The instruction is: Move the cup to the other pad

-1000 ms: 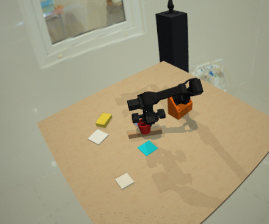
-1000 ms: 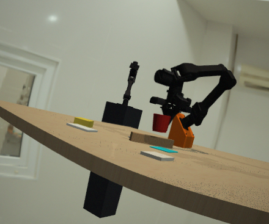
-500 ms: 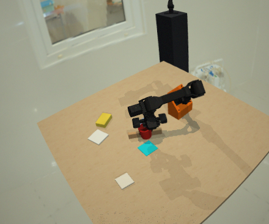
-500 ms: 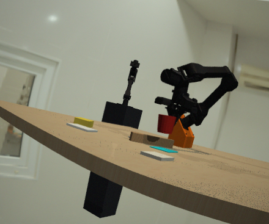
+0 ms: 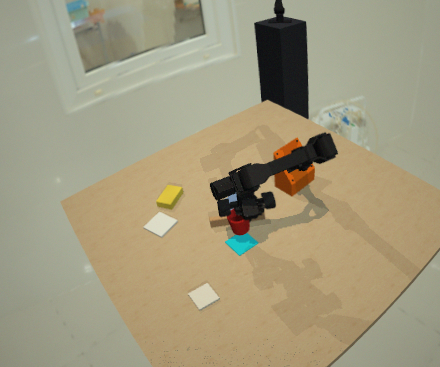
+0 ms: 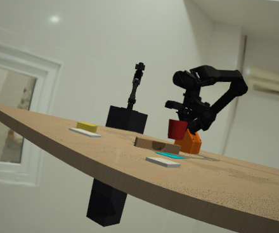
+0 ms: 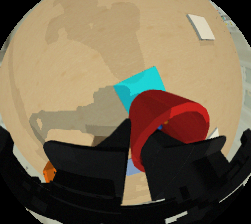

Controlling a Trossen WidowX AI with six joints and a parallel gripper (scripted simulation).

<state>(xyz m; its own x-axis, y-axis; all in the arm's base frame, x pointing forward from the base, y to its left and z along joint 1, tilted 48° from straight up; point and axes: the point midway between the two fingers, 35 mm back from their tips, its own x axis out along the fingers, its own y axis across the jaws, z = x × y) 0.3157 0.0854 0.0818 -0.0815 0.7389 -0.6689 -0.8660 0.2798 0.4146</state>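
The cyan pad lies 30 mm ahead of my gripper tip, 10 mm to the right of it and 110 mm below it. From my gripper tip the other things lie so: wooden bar: 30 mm behind, 110 mm to the right, 90 mm below; then red cup: 30 mm ahead, 20 mm to the right; then blue pad: 80 mm behind, 200 mm to the right, 110 mm below.
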